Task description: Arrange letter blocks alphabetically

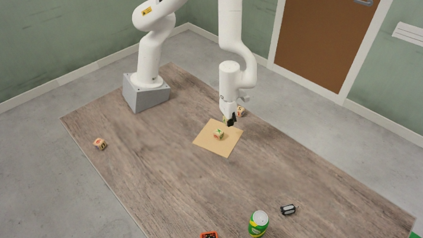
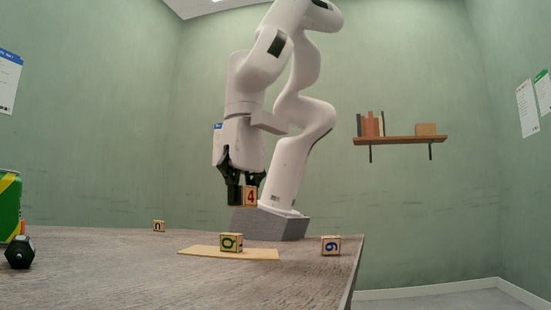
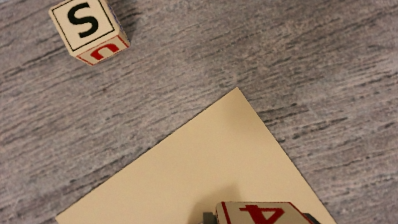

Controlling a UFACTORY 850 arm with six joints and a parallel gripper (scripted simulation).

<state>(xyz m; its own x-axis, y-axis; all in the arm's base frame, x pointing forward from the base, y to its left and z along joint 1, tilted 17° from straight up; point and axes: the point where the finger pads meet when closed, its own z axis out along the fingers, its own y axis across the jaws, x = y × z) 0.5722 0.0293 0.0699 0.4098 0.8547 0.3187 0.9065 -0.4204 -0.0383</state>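
My hand is 3 cm past the tan mat, 4 cm to the left of it and 12 cm above it. From my hand the other things lie so: D block: right at my hand; then black object: 45 cm ahead, 15 cm to the right, 11 cm below; then green can: 39 cm ahead, 31 cm to the right, 6 cm below.
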